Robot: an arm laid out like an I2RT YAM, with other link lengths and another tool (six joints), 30 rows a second.
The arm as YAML. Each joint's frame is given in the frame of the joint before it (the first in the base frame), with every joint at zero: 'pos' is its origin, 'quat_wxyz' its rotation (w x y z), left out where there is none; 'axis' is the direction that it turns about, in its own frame. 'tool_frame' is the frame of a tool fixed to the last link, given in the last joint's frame.
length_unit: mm
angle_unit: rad
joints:
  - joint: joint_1
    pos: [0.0, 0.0, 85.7]
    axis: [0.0, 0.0, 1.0]
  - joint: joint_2
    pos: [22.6, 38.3, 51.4]
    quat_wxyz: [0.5, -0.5, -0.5, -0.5]
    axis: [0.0, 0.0, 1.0]
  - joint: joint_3
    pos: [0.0, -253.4, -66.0]
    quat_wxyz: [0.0, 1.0, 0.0, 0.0]
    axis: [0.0, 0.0, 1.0]
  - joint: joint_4
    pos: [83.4, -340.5, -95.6]
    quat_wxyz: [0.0, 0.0, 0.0, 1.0]
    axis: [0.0, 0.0, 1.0]
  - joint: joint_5
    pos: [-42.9, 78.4, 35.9]
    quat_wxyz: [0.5, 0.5, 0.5, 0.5]
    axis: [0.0, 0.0, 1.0]
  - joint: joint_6
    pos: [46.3, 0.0, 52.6]
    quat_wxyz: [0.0, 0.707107, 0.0, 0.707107]
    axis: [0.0, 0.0, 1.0]
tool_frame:
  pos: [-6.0, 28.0, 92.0]
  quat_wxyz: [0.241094, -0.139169, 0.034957, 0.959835]
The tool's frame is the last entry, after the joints.
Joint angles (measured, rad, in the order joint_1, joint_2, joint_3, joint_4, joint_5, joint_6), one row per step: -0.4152, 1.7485, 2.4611, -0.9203, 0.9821, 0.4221; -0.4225, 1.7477, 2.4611, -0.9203, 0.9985, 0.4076; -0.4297, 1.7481, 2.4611, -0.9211, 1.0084, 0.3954; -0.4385, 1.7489, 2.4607, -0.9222, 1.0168, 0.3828; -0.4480, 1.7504, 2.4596, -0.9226, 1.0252, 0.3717; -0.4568, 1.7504, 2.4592, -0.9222, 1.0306, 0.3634; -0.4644, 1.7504, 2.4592, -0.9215, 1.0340, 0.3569; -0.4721, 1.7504, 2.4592, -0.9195, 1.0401, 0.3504; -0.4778, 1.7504, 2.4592, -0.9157, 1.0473, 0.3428; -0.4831, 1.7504, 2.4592, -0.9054, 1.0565, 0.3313; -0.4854, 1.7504, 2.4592, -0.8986, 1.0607, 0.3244; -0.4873, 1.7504, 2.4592, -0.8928, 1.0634, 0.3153; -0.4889, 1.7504, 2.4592, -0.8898, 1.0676, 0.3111; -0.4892, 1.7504, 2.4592, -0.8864, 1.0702, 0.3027; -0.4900, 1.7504, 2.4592, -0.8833, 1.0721, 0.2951; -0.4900, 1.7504, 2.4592, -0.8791, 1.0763, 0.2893; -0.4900, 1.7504, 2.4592, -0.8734, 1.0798, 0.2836; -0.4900, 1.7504, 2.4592, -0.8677, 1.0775, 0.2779; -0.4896, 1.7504, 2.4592, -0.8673, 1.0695, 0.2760
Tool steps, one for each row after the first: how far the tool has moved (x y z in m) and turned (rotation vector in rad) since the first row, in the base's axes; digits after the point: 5 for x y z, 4 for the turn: -0.00413, -0.00326, 0.00031, -0.0056, 0.0149, -0.0217; -0.00691, -0.00638, -0.00009, -0.0086, 0.0289, -0.0372; -0.00965, -0.01012, -0.00091, -0.0107, 0.0441, -0.0528; -0.01214, -0.01432, -0.00211, -0.0121, 0.0586, -0.0693; -0.01495, -0.01774, -0.00229, -0.0137, 0.0674, -0.0824; -0.01731, -0.02059, -0.00227, -0.0150, 0.0735, -0.0927; -0.02004, -0.02356, -0.00197, -0.0171, 0.0788, -0.1057; -0.02236, -0.02585, -0.00138, -0.0203, 0.0836, -0.1177; -0.02465, -0.02810, 0.00022, -0.0267, 0.0865, -0.1311; -0.02561, -0.02910, 0.00125, -0.0305, 0.0875, -0.1371; -0.02627, -0.02989, 0.00202, -0.0339, 0.0915, -0.1409; -0.02717, -0.03060, 0.00249, -0.0359, 0.0933, -0.1463; -0.02744, -0.03079, 0.00288, -0.0383, 0.0988, -0.1484; -0.02778, -0.03114, 0.00322, -0.0403, 0.1037, -0.1505; -0.02820, -0.03129, 0.00383, -0.0429, 0.1060, -0.1542; -0.02851, -0.03144, 0.00468, -0.0460, 0.1067, -0.1574; -0.02802, -0.03143, 0.00543, -0.0485, 0.1070, -0.1548; -0.02679, -0.03107, 0.00530, -0.0481, 0.1078, -0.1463
